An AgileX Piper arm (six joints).
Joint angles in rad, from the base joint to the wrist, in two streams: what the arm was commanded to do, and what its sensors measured. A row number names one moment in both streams.
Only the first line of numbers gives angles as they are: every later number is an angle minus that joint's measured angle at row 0.
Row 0, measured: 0.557, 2.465, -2.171, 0.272, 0.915, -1.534
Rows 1 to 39, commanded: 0.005, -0.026, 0.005, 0.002, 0.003, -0.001; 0.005, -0.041, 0.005, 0.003, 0.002, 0.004; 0.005, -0.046, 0.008, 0.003, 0.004, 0.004; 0.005, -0.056, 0.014, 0.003, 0.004, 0.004; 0.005, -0.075, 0.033, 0.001, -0.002, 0.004; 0.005, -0.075, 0.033, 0.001, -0.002, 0.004; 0.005, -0.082, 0.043, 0.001, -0.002, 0.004; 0.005, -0.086, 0.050, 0.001, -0.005, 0.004; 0.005, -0.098, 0.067, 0.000, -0.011, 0.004; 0.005, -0.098, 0.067, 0.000, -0.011, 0.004; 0.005, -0.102, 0.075, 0.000, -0.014, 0.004; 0.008, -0.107, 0.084, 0.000, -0.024, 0.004; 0.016, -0.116, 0.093, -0.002, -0.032, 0.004; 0.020, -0.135, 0.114, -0.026, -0.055, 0.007; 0.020, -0.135, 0.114, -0.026, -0.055, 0.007; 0.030, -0.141, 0.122, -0.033, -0.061, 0.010; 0.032, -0.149, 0.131, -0.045, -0.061, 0.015; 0.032, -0.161, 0.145, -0.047, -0.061, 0.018; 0.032, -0.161, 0.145, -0.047, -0.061, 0.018; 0.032, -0.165, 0.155, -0.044, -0.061, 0.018; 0.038, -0.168, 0.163, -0.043, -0.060, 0.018; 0.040, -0.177, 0.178, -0.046, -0.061, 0.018; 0.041, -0.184, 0.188, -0.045, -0.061, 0.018; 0.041, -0.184, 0.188, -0.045, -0.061, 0.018; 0.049, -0.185, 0.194, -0.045, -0.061, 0.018; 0.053, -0.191, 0.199, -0.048, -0.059, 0.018; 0.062, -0.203, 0.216, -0.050, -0.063, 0.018; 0.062, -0.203, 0.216, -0.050, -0.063, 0.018; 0.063, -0.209, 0.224, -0.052, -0.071, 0.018; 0.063, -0.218, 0.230, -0.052, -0.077, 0.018; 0.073, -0.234, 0.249, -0.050, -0.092, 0.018; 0.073, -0.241, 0.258, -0.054, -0.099, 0.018; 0.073, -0.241, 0.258, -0.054, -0.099, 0.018; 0.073, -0.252, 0.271, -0.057, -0.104, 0.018; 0.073, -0.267, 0.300, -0.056, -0.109, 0.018; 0.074, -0.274, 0.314, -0.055, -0.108, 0.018; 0.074, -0.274, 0.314, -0.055, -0.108, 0.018; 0.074, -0.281, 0.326, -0.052, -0.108, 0.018; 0.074, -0.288, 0.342, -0.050, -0.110, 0.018
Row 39, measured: 0.069, -0.256, 0.308, -0.057, -0.086, 0.015
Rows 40 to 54, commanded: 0.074, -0.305, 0.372, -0.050, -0.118, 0.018; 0.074, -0.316, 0.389, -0.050, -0.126, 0.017; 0.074, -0.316, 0.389, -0.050, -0.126, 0.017; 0.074, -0.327, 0.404, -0.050, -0.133, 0.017; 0.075, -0.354, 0.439, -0.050, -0.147, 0.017; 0.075, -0.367, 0.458, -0.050, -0.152, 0.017; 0.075, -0.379, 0.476, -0.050, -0.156, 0.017; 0.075, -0.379, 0.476, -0.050, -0.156, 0.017; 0.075, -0.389, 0.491, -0.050, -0.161, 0.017; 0.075, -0.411, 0.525, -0.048, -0.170, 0.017; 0.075, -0.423, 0.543, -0.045, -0.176, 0.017; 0.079, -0.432, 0.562, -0.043, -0.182, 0.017; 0.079, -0.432, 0.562, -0.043, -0.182, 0.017; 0.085, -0.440, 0.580, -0.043, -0.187, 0.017; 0.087, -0.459, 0.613, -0.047, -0.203, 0.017
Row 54, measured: 0.082, -0.423, 0.576, -0.044, -0.166, 0.012
